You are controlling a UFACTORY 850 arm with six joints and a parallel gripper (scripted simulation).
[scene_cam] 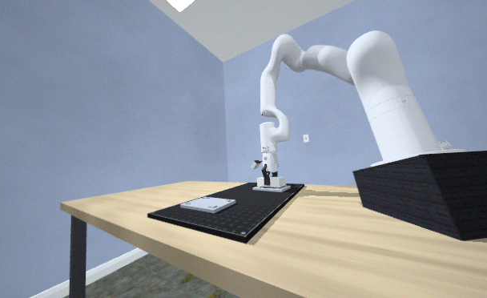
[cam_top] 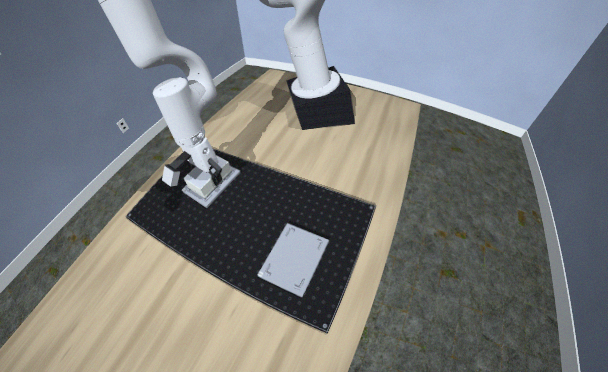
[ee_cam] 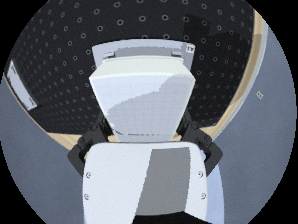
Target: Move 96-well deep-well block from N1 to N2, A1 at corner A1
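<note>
The white deep-well block lies right at my hand. From my hand the other things lie so: plate nest N2: 3 cm below; then plate nest N1: 6 cm ahead, 37 cm to the left, 3 cm below.
</note>
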